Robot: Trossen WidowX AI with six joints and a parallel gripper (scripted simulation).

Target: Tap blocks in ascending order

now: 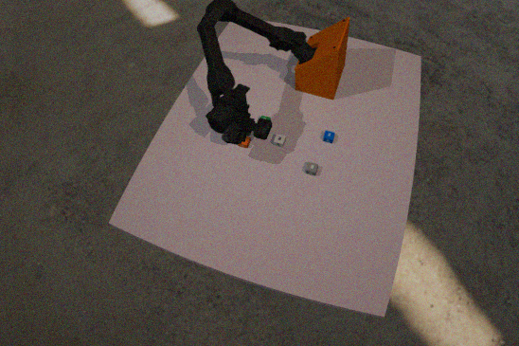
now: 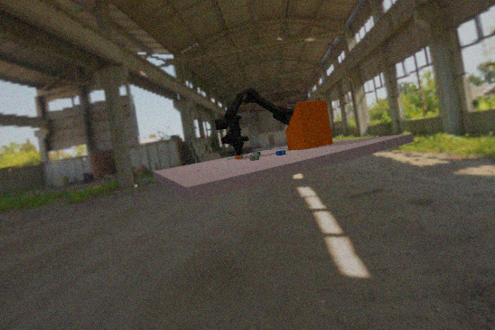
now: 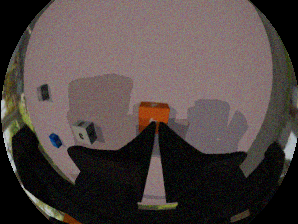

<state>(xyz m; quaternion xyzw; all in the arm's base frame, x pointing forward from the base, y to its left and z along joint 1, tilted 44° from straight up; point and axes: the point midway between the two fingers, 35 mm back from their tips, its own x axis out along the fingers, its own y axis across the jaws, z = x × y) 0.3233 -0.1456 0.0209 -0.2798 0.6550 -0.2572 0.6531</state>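
Right now the orange block is 1 cm below my gripper tip. Also, from my gripper tip: green block: 9 cm behind, 4 cm to the left, 1 cm below; grey block: 3 cm ahead, 24 cm to the left, 1 cm below; white block: 4 cm behind, 11 cm to the left, 1 cm below.
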